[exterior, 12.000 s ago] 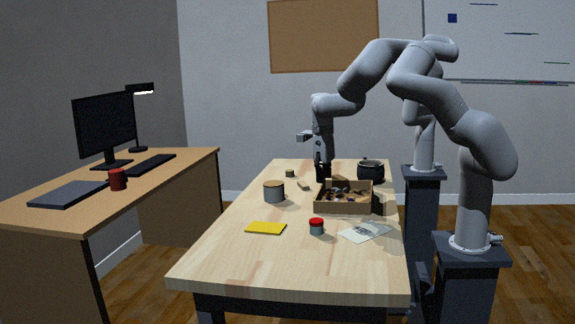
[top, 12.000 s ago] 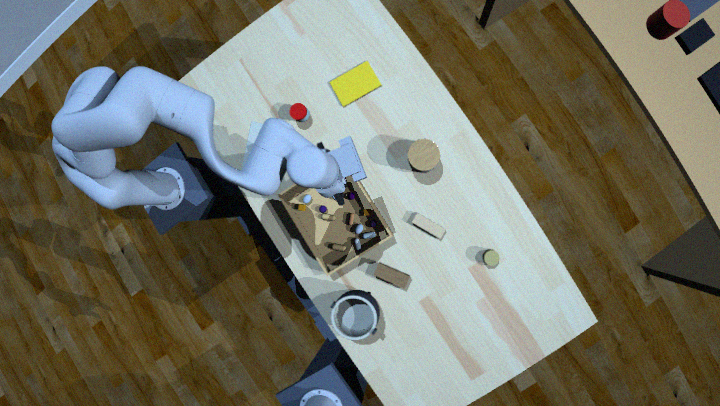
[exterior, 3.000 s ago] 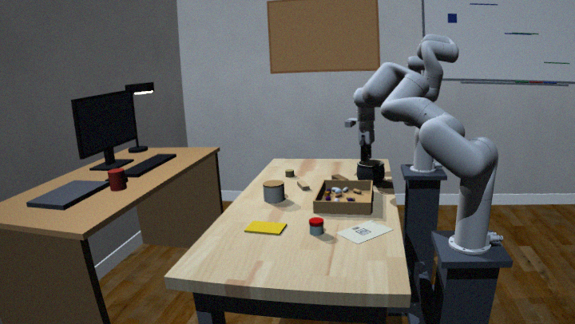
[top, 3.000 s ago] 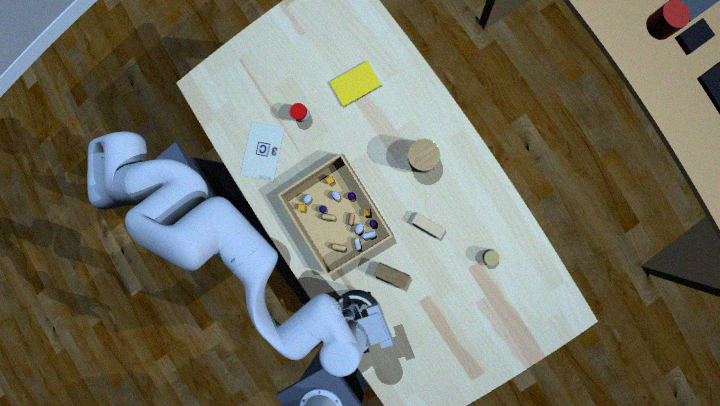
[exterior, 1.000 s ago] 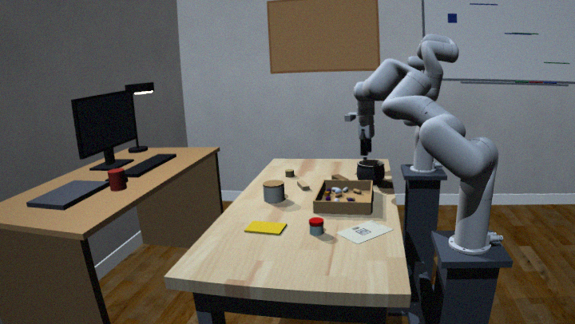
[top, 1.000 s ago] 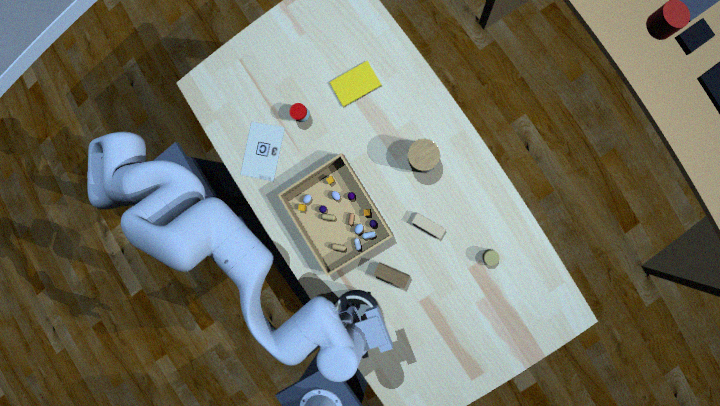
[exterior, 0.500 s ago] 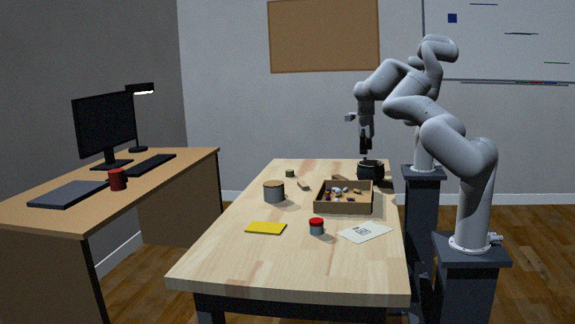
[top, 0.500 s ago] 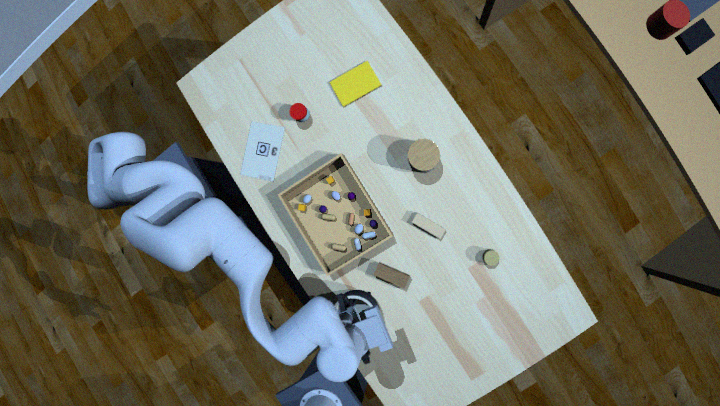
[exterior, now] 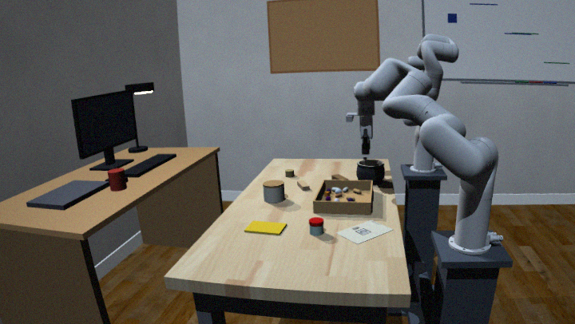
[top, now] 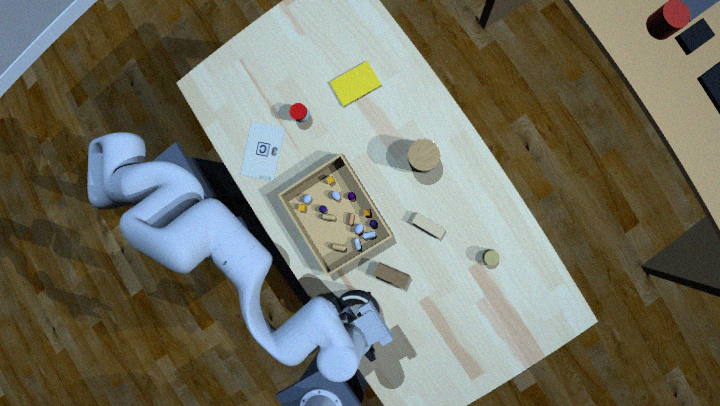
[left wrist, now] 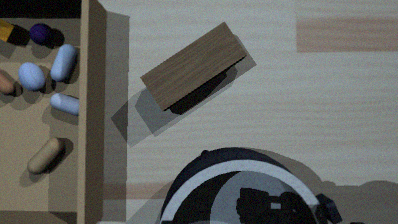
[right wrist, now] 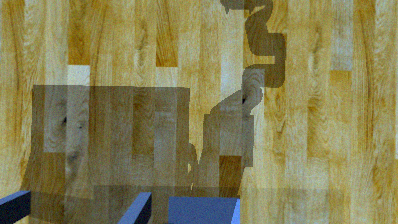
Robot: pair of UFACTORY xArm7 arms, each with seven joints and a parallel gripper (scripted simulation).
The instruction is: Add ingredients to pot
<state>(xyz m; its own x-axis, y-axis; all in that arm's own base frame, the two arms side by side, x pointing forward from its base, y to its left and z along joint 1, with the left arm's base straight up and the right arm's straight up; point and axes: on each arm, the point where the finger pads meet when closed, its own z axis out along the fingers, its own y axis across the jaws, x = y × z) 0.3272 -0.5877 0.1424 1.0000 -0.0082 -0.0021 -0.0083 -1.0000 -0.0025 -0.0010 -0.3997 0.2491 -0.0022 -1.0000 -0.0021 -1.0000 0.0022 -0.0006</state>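
Now: the wooden crate 9 cm ahead of my left hand, 24 cm to the left of it and 13 cm below it. Also, from my left hand: brown block (11 cm ahead, 3 cm to the left, 13 cm below); then wood-lidded canister (36 cm ahead, 23 cm to the left, 11 cm below); then recipe card (1 cm ahead, 48 cm to the left, 14 cm below).
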